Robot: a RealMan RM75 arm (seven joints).
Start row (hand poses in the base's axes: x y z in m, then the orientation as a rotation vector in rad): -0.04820 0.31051 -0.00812 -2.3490 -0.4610 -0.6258
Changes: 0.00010 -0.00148 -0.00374 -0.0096 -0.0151 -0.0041; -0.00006 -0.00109 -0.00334 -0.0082 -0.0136 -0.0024; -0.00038 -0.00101 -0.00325 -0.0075 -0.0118 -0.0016; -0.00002 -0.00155 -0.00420 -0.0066 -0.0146 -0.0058; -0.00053 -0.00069 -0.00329 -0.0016 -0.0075 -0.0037; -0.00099 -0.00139 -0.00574 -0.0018 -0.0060 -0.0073; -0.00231 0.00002 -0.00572 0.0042 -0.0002 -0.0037; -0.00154 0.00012 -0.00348 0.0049 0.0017 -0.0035; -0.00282 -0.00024 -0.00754 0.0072 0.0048 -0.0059; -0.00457 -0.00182 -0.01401 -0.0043 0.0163 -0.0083; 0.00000 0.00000 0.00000 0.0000 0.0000 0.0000
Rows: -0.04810 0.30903 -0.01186 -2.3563 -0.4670 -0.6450; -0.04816 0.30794 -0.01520 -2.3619 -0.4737 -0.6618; -0.04854 0.30693 -0.01845 -2.3668 -0.4803 -0.6762; -0.04856 0.30538 -0.02265 -2.3718 -0.4829 -0.6960; -0.04909 0.30469 -0.02594 -2.3729 -0.4826 -0.7067; -0.05008 0.30330 -0.03168 -2.3760 -0.4775 -0.7172; -0.05239 0.30332 -0.03740 -2.3735 -0.4714 -0.7194; -0.05393 0.30344 -0.04088 -2.3708 -0.4644 -0.7193; -0.05675 0.30320 -0.04842 -2.3676 -0.4522 -0.7166; -0.06132 0.30138 -0.06243 -2.3789 -0.4376 -0.7003; -0.06132 0.30138 -0.06243 -2.3789 -0.4376 -0.7003
